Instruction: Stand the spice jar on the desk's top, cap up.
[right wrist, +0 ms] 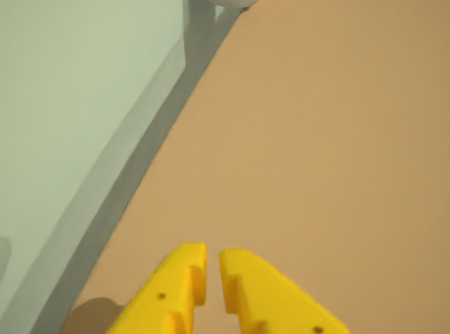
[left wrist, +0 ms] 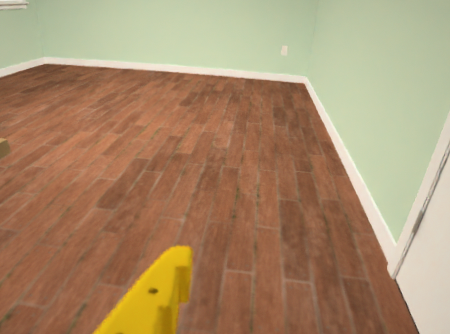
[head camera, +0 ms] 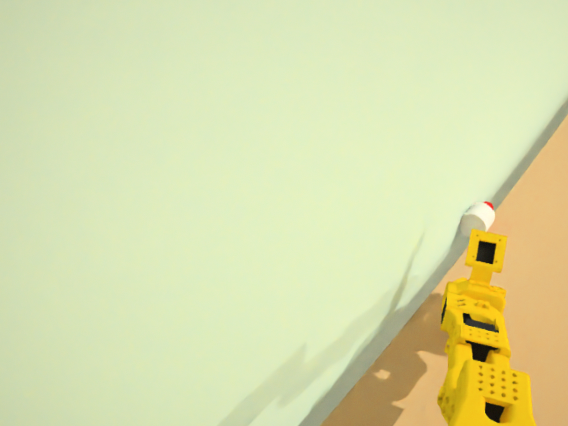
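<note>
The white spice jar lies on its side on the tan desk top, against the green wall. In the head view its grey base faces the lower left and its red cap points to the upper right. In the right wrist view a sliver of it shows at the top edge. My right gripper is shut and empty, its tips over the desk top, short of the jar. In the head view its jaws are hidden under the wrist. My left gripper is open; one jaw shows in the left wrist view, over the floor.
The green wall meets the desk top along a diagonal shadowed edge, close beside the jar and my right arm. The left wrist view shows a brown wooden floor, a white door at the right and green walls.
</note>
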